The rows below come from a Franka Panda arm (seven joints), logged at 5 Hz.
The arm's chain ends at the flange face. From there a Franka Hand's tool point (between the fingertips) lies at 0.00 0.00 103.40 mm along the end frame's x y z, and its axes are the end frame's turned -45 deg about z.
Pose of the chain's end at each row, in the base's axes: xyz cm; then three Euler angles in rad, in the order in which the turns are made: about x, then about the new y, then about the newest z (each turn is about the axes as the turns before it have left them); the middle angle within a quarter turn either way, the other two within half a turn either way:
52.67 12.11 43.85 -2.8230 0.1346 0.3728
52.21 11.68 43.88 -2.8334 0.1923 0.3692
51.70 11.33 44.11 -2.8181 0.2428 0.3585
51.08 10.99 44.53 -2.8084 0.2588 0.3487
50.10 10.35 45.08 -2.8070 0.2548 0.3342
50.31 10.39 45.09 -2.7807 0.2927 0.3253
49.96 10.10 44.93 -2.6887 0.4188 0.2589
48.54 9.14 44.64 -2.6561 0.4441 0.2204
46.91 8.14 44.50 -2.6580 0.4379 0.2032
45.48 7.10 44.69 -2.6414 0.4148 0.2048
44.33 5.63 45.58 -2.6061 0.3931 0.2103
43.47 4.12 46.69 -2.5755 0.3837 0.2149
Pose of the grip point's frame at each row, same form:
54.06 15.32 34.12 -2.8230 0.1346 -0.4126
54.19 14.76 34.21 -2.8334 0.1923 -0.4162
54.19 14.52 34.59 -2.8181 0.2428 -0.4269
53.73 14.26 35.08 -2.8084 0.2588 -0.4367
52.71 13.64 35.63 -2.8070 0.2548 -0.4512
53.29 13.89 35.83 -2.7807 0.2927 -0.4601
54.16 14.23 36.44 -2.6887 0.4188 -0.5265
52.98 13.50 36.38 -2.6561 0.4441 -0.5650
51.29 12.49 36.21 -2.6580 0.4379 -0.5822
49.65 11.64 36.39 -2.6414 0.4148 -0.5806
48.29 10.50 37.37 -2.6061 0.3931 -0.5751
47.34 9.26 38.60 -2.5755 0.3837 -0.5705

